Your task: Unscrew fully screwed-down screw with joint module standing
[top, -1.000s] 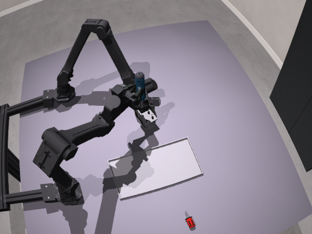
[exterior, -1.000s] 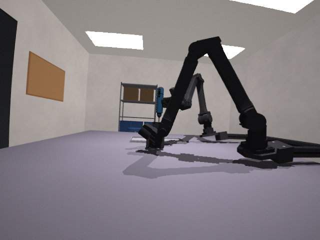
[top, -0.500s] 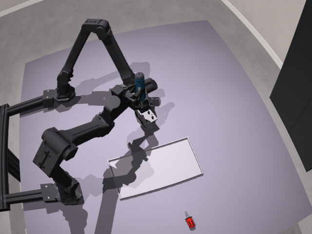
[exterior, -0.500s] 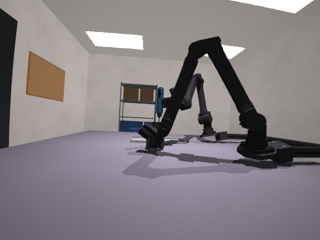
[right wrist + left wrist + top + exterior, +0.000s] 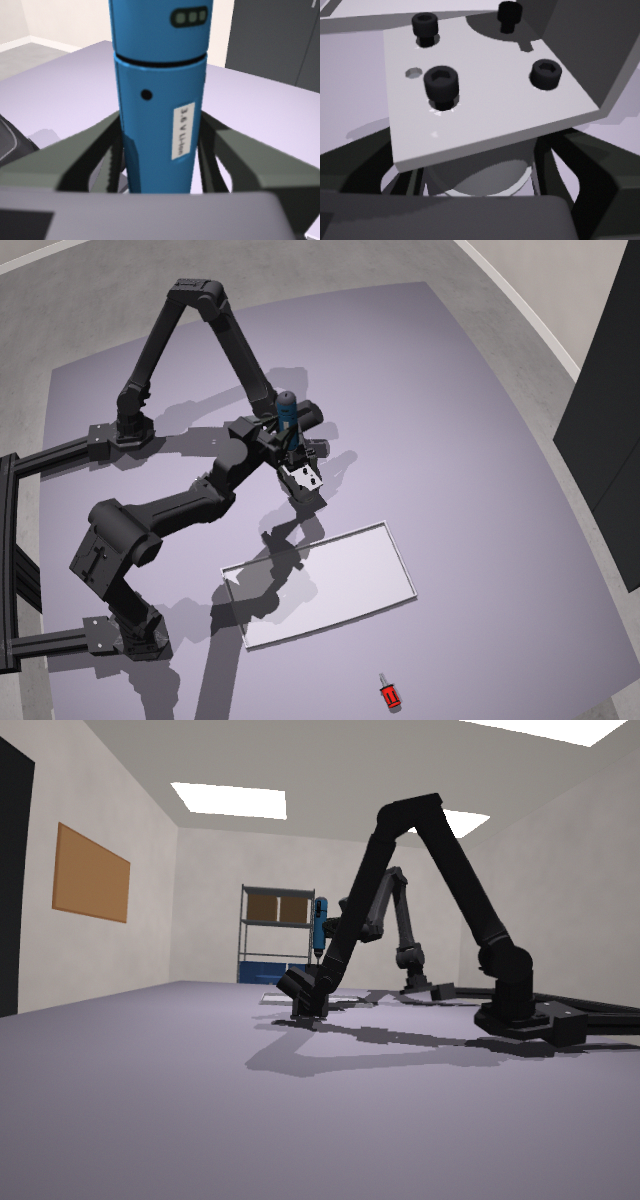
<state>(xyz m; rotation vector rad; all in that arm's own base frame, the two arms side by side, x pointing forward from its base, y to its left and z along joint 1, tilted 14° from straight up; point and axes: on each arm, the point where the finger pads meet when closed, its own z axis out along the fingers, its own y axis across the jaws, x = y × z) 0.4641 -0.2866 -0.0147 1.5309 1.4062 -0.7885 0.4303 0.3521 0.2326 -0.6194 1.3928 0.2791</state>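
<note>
Now: the joint module body 10 mm above my left hand. The rest, counted from my left hand: white tray: 260 mm to the right, 20 mm below, 20 mm behind; white bracket: 50 mm above; red hand screwdriver: 570 mm to the right, 80 mm ahead, 10 mm below.
</note>
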